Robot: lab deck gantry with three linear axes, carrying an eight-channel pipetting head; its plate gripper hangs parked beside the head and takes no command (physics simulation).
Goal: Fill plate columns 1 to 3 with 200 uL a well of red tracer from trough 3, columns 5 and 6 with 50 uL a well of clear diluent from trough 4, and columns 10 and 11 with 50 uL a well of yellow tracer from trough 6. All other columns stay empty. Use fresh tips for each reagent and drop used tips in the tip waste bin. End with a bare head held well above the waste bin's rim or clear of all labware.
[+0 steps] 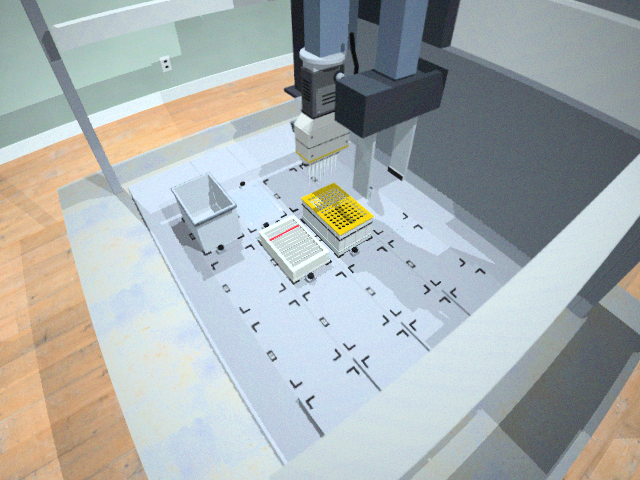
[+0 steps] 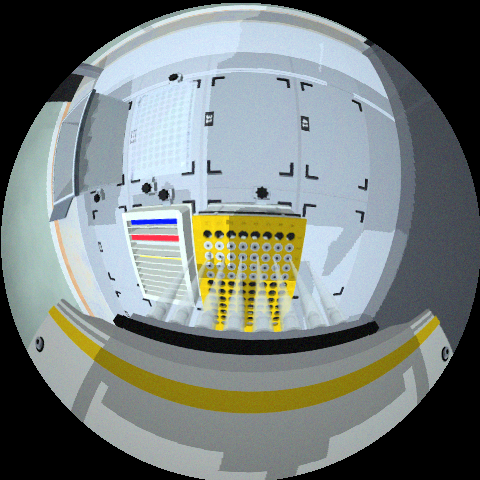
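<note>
The pipetting head [image 1: 321, 136] [image 2: 250, 400] carries a row of clear tips [image 1: 323, 167] [image 2: 237, 295], raised clear of the yellow-topped tip rack [image 1: 356, 243] [image 2: 250, 221]. Rack column 1 is empty, columns 2 to 5 hold tips, and the holes beyond look empty. The white trough block [image 1: 310, 269] [image 2: 187, 250] stands beside the rack, with blue [image 2: 154, 221], red [image 1: 284, 233] [image 2: 155, 238] and thin yellow [image 2: 161, 257] strips. The clear plate [image 1: 258, 198] [image 2: 162, 132] shows no colour in its wells. The parked plate gripper [image 1: 378, 186] is open, its fingers apart and empty.
The grey waste bin [image 1: 217, 232] [image 2: 66, 160] stands tall at the left, beside the plate. Black knobs [image 1: 354, 250] [image 2: 262, 192] stand near the labware. A dark gantry block [image 1: 390, 100] is beside the head. Corner marks outline other deck positions.
</note>
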